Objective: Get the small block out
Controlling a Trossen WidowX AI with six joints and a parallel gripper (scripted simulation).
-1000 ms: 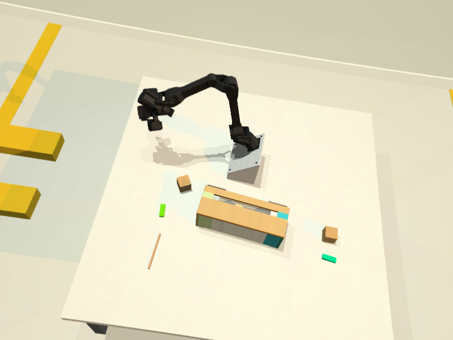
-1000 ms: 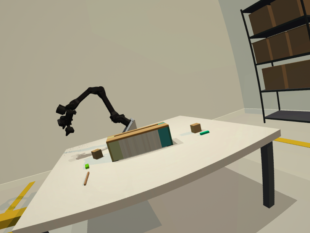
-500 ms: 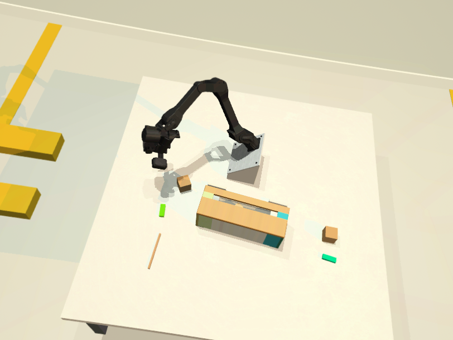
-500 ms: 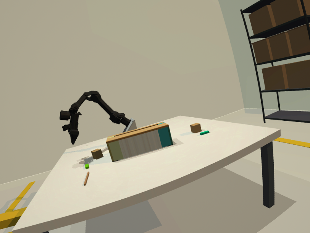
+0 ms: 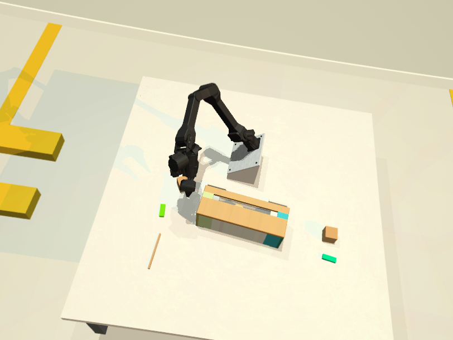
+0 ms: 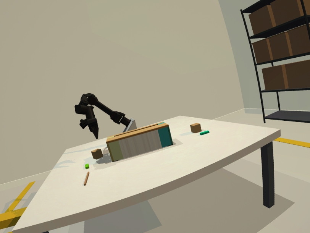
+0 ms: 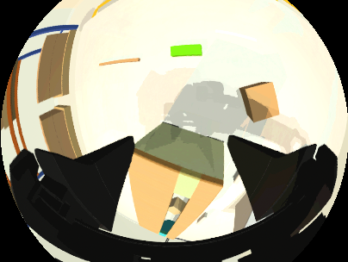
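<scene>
The tan block lies 220 mm to the left of my gripper tip and 70 mm below it. Round my gripper tip: thin wooden stick (240 mm ahead, 150 mm below, 90 mm to the right); then box (260 mm to the left, 90 mm below, 10 mm behind).
</scene>
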